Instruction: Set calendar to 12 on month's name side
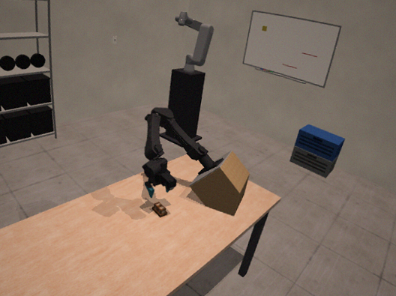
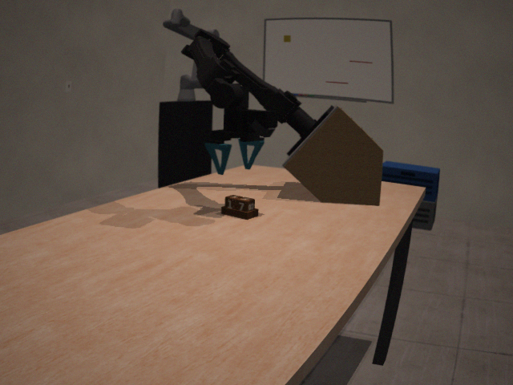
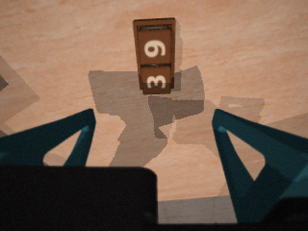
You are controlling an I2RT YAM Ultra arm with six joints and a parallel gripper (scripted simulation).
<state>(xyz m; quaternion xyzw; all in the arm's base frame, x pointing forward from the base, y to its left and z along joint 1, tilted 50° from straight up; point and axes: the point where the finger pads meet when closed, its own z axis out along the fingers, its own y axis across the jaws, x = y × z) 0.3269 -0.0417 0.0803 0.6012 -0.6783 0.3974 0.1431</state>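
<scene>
Now: the cube 1 cm ahead of my hand, 3 cm to the left of it and 8 cm below it. From my hand the other things lie so: dark brown calendar tray (2 cm to the left, 10 cm below).
</scene>
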